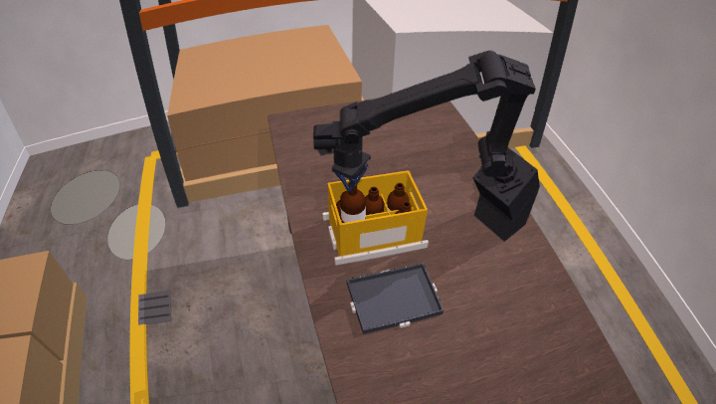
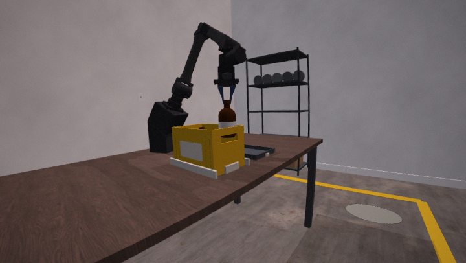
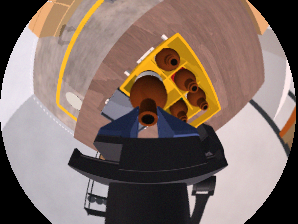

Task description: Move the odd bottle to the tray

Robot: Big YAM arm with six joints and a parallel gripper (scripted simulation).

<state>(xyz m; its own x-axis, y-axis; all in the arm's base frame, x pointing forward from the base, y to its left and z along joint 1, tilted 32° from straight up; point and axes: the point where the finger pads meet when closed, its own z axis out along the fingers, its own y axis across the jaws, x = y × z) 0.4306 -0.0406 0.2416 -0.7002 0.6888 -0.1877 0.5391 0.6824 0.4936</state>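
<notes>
The glass bottle lies 70 mm below my hand. The rest, counted from my hand: dark tray (260 mm below, 220 mm to the left, 110 mm behind); then yellow crate (190 mm below, 80 mm behind, 50 mm to the right).
</notes>
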